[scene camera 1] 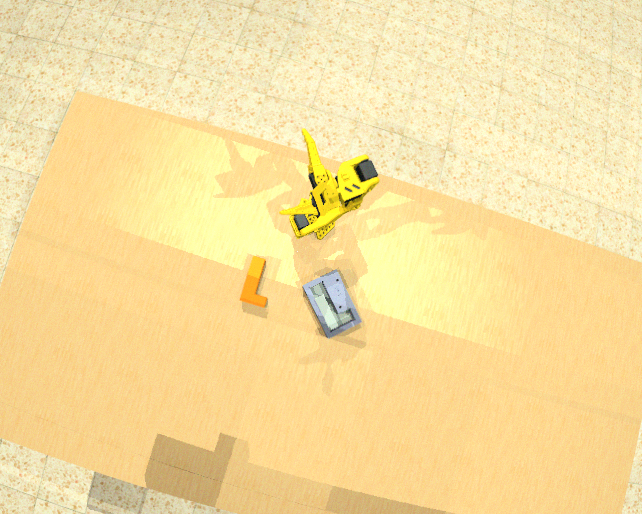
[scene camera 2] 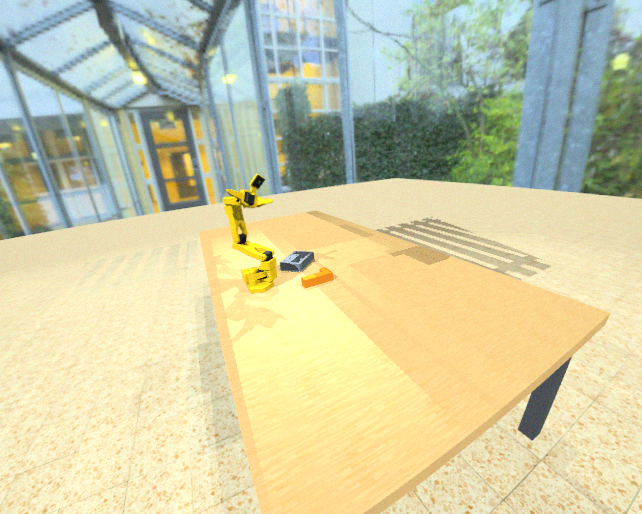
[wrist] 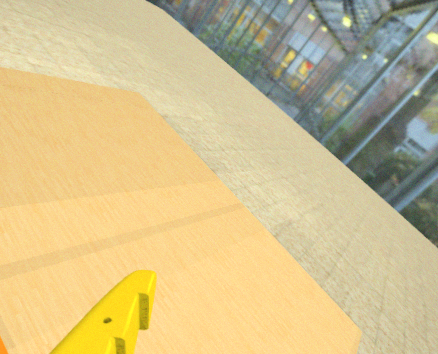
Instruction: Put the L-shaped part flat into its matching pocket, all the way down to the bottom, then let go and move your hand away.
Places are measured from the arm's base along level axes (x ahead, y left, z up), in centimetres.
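Pixels of known places: end effector, tool point: [scene camera 1: 281, 210] [scene camera 2: 271, 200] [wrist: 153, 292]; arm's base, origin of the base link: [scene camera 1: 311, 226] [scene camera 2: 265, 284].
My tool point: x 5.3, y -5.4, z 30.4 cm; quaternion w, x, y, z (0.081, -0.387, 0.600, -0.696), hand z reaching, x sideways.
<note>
For each thing: its top centre in the pictures, then the offset to it from my tool point. "spot": a spot on its surface instead. Level surfaces: height alone.
- orange L-shaped part, middle of its top: [scene camera 1: 258, 281] [scene camera 2: 315, 273] dx +11.4, dy -3.0, dz -27.4 cm
- orange part, surface spot: [wrist: 2, 348] spot: dx +9.2, dy -5.8, dz -27.4 cm
- grey block, middle of its top: [scene camera 1: 332, 303] [scene camera 2: 297, 256] dx +11.8, dy +15.2, dz -26.7 cm
- wooden table, its level: dz -30.4 cm
The orange L-shaped part [scene camera 1: 252, 281] [scene camera 2: 317, 278] lies flat on the table, beside and apart from the grey pocket block. A sliver of the orange part [wrist: 2, 348] shows at the lower left corner of the wrist view. The grey block [scene camera 1: 339, 291] [scene camera 2: 289, 266] sits on the table, with its L-shaped pocket [scene camera 1: 325, 310] facing up and no part in it. My gripper [scene camera 1: 293, 171] [scene camera 2: 249, 195] is fully open and empty, raised high above the table, well away from the part and the block. In the wrist view, one notched jaw shows at the bottom.
The wooden table [scene camera 1: 160, 348] [scene camera 2: 375, 331] [wrist: 75, 150] carries the part, the block and the yellow arm's base [scene camera 2: 259, 281], which stands near a long table edge. Shadows of the arm fall around the base and block. Tiled floor [scene camera 1: 482, 80] surrounds the table.
</note>
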